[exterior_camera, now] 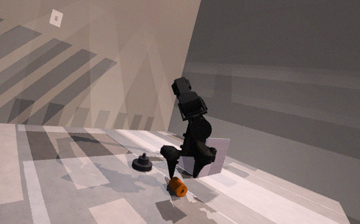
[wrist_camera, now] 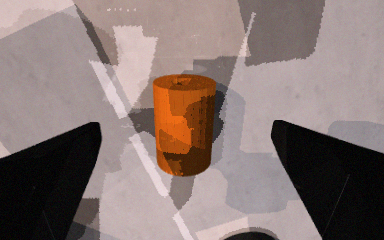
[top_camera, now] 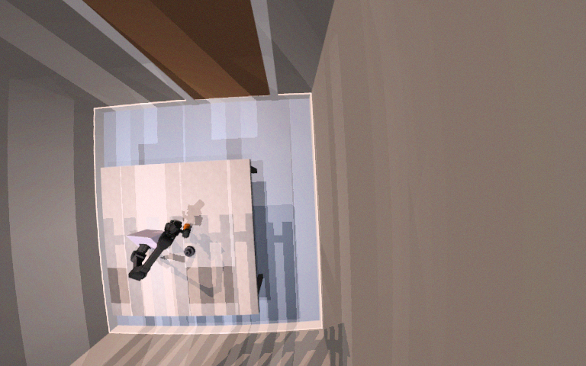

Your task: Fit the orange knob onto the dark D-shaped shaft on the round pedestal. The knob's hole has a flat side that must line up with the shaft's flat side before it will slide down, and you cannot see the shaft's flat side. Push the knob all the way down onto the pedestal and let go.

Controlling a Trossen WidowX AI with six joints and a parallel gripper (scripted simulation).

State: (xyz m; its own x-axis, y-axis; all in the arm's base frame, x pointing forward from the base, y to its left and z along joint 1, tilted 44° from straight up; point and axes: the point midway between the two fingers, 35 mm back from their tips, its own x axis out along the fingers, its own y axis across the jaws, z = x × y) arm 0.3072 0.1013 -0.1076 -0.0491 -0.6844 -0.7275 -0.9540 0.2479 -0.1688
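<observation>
My gripper tip is 40 mm above the orange knob and 10 mm to the left of it. The rest, counted from my gripper tip: dark round pedestal: 210 mm to the right, 30 mm below, 10 mm ahead.
</observation>
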